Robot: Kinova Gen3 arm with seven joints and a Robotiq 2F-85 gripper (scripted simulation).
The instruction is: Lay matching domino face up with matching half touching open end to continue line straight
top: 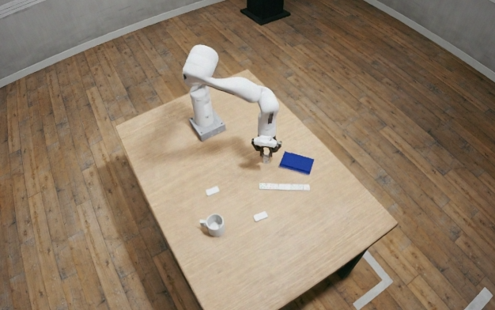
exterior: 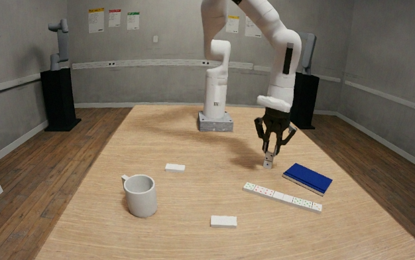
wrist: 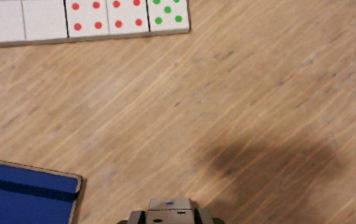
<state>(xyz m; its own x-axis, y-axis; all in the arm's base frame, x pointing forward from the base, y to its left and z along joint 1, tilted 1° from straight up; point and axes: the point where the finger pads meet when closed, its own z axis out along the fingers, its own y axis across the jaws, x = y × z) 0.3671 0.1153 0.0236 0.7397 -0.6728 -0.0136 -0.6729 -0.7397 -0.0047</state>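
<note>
My hand is 9 cm short of the blue book, 11 cm to the right of it and 6 cm above it. Round my hand: grey mug: 16 cm ahead, 36 cm to the right, 4 cm below.
</note>
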